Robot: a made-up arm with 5 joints.
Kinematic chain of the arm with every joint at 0, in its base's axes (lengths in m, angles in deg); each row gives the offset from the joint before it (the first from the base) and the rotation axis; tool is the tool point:
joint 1: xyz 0 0 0.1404 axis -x
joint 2: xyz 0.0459 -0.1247 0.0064 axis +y
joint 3: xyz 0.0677 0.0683 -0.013 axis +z
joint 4: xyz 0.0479 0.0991 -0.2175 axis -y
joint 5: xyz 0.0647 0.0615 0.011 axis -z
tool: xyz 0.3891 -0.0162 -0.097
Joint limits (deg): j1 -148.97..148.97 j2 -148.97..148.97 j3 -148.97..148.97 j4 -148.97..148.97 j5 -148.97..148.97
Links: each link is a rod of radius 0.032 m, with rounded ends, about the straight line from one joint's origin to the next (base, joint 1, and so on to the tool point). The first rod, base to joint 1, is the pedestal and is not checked.
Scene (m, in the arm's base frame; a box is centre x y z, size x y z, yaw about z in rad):
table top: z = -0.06
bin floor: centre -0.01 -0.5 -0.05 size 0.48 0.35 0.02 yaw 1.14
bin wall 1: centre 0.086 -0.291 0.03 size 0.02 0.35 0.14 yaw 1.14
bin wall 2: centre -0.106 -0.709 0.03 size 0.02 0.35 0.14 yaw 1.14
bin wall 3: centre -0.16 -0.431 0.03 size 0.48 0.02 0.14 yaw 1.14
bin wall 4: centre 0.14 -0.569 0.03 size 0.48 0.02 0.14 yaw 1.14
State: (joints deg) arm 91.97 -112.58 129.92 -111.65 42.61
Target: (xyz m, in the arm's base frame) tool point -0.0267 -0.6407 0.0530
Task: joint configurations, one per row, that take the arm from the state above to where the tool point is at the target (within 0.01 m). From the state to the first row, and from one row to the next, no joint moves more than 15 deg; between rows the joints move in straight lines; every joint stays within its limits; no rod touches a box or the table.
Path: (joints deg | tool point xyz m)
1: 92.89 -98.08 132.36 -102.77 38.15 | 0.5735 0.3011 0.2049
2: 93.82 -83.58 134.79 -93.88 33.70 | 0.6634 0.1025 0.1867
3: 94.74 -69.08 137.23 -85.00 29.24 | 0.6726 -0.1238 0.1773
4: 95.66 -54.57 139.67 -76.12 24.78 | 0.5936 -0.3436 0.1770
5: 96.59 -40.07 142.10 -67.24 20.33 | 0.4343 -0.5209 0.1835
6: 97.51 -25.57 144.54 -58.35 15.87 | 0.2164 -0.6261 0.1929
7: 98.43 -11.07 146.98 -49.47 11.41 | -0.0267 -0.6407 0.2009
8: 86.21 -10.53 142.70 -50.19 10.18 | -0.0266 -0.6407 0.0531

